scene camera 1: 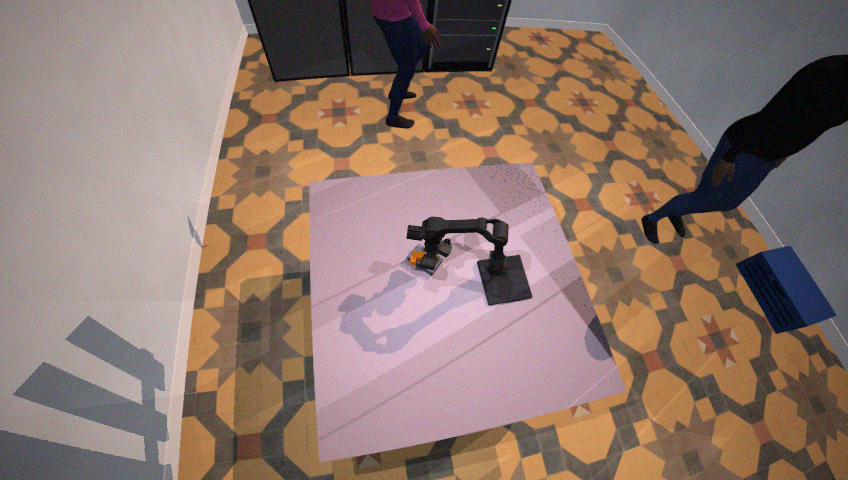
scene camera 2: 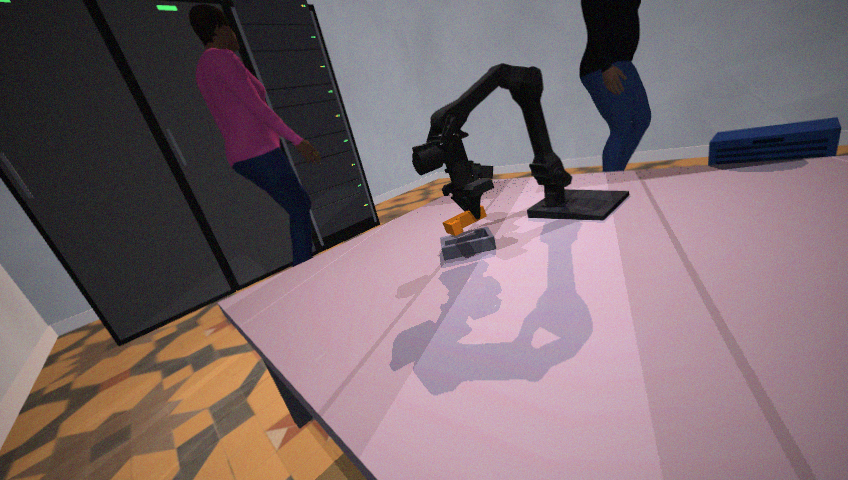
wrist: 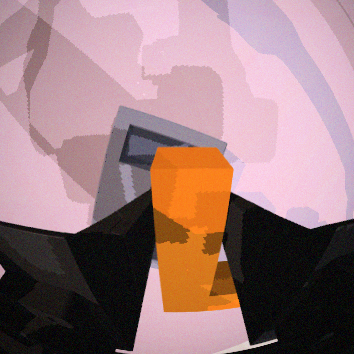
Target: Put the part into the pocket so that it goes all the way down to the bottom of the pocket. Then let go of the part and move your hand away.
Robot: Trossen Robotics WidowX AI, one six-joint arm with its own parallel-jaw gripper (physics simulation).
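Frame: origin at the arm's base, x right, y back, z down, level; millimetres.
Seen in the pictures: gripper, fingertip midpoint: (scene camera 1: 431, 259) (scene camera 2: 475, 218) (wrist: 186, 195); arm's base, origin of the base link: (scene camera 1: 494, 269) (scene camera 2: 554, 203).
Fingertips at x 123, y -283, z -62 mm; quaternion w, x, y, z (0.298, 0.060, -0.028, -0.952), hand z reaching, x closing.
Observation:
Pixels of each thing's top centre, then the offset from my fingertips to it. Level surfaces: height alone.
- orange block-shaped part, middle of its top: (wrist: 222, 273) (scene camera 2: 465, 212) (scene camera 1: 424, 257) dx +6, dy -33, dz -29 mm
- grey block with the pocket, middle of its top: (wrist: 147, 204) (scene camera 2: 465, 236) (scene camera 1: 425, 257) dx +36, dy -9, dz +49 mm
- pink table, its level: dz +86 mm
An orange block-shaped part (scene camera 1: 415, 258) (scene camera 2: 455, 225) (wrist: 192, 200) is held between the fingers of my gripper (scene camera 2: 476, 212) (wrist: 186, 195), which is shut on it. The grey block with the pocket (scene camera 1: 429, 273) (scene camera 2: 468, 249) (wrist: 107, 175) sits on the table below. In scene camera 2 the part is above the block and apart from it. In the wrist view the part covers much of the block; one end of the dark pocket shows past the part's far end, and the block is turned at an angle to the part. The rest of the pocket is hidden.
The arm's black base plate (scene camera 1: 505, 291) (scene camera 2: 577, 205) stands on the pink table (scene camera 1: 368, 416) (scene camera 2: 535, 428). Arm shadows fall across the table top. Two people, dark cabinets (scene camera 1: 309, 41) (scene camera 2: 59, 148) and a blue box (scene camera 1: 785, 288) (scene camera 2: 773, 142) are beyond the table.

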